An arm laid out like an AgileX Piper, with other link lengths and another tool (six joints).
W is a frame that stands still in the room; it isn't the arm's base.
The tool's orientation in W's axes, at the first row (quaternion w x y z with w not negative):
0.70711 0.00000 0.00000 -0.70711
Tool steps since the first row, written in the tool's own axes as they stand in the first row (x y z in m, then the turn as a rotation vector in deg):
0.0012 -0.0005 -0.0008 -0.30 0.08 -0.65
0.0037 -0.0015 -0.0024 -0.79 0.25 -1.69
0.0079 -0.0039 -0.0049 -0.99 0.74 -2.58
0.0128 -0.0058 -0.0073 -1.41 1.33 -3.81
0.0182 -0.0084 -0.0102 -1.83 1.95 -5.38
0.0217 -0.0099 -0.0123 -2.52 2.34 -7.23
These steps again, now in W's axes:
-0.0005 -0.0012 -0.0008 0.08 0.30 -0.65
-0.0015 -0.0037 -0.0024 0.25 0.79 -1.69
-0.0039 -0.0079 -0.0049 0.74 0.99 -2.58
-0.0058 -0.0128 -0.0073 1.33 1.41 -3.81
-0.0084 -0.0182 -0.0102 1.95 1.83 -5.38
-0.0099 -0.0217 -0.0123 2.34 2.52 -7.23

